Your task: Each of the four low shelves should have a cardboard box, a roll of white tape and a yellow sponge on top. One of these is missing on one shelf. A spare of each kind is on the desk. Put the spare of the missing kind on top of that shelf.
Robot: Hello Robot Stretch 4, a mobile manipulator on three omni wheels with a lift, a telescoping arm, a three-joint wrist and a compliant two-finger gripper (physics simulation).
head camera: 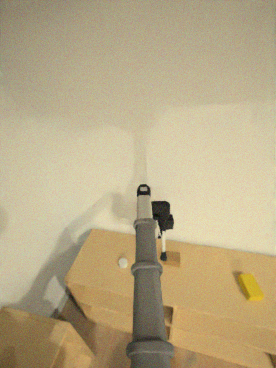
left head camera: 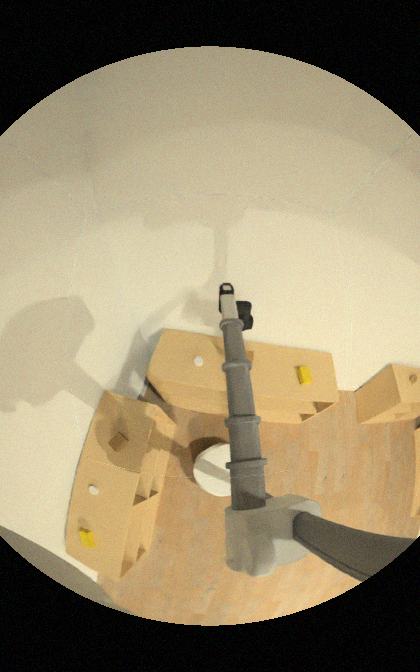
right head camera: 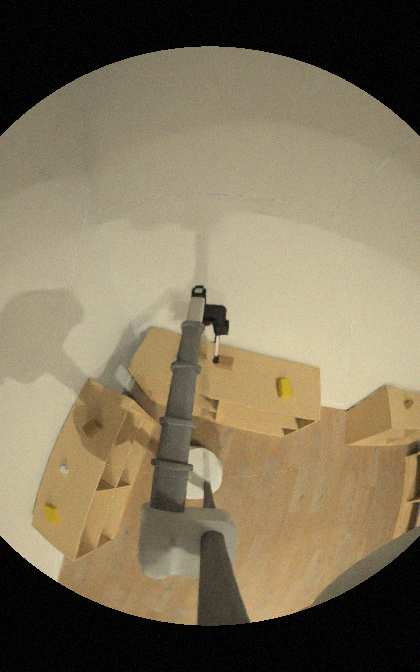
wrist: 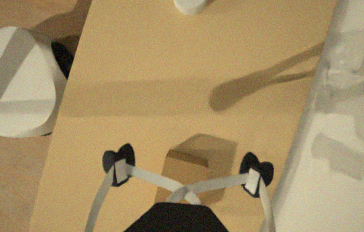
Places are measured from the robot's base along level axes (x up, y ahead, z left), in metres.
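Pixels of known places: gripper, fingertip midpoint: [head camera: 162, 248] [wrist: 187, 161].
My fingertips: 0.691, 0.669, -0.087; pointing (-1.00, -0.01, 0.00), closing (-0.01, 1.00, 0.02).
Behind a point stands the place of what it marks, as x, y, z.
A cardboard box [head camera: 173, 259] @[0.632, 0.641, -0.149] [left head camera: 250, 356] [right head camera: 225, 362] [wrist: 186, 172] @[0.632, 0.669, -0.116] stands on the middle shelf [head camera: 210, 270] @[0.582, 0.602, -0.348] [left head camera: 275, 357] [right head camera: 250, 370] [wrist: 125, 60] @[0.582, 0.558, 0.035]. My gripper [head camera: 163, 256] [right head camera: 216, 359] [wrist: 187, 161] @[0.691, 0.669, -0.087] is open above the box, with fingers spread wide and apart from it. In the left head view the arm hides the fingers. White tape [head camera: 123, 262] @[0.607, 0.646, 0.133] [left head camera: 198, 361] [wrist: 190, 4] @[0.606, 0.652, 0.118] and a yellow sponge [head camera: 250, 287] @[0.627, 0.492, -0.491] [left head camera: 304, 375] [right head camera: 285, 388] lie on the same shelf. The left shelf [left head camera: 110, 520] [right head camera: 75, 495] carries a box [left head camera: 118, 441] [right head camera: 92, 428], tape [left head camera: 93, 489] [right head camera: 64, 469] and a sponge [left head camera: 87, 538] [right head camera: 51, 513].
A round white object [left head camera: 212, 470] [right head camera: 207, 472] [wrist: 25, 85] @[0.187, 0.073, -0.004] stands on the floor before the middle shelf. At the right, another shelf [left head camera: 375, 395] [right head camera: 370, 415] with a small brown object [left head camera: 413, 378] [right head camera: 409, 403] partly shows. A wall rises behind the middle shelf.
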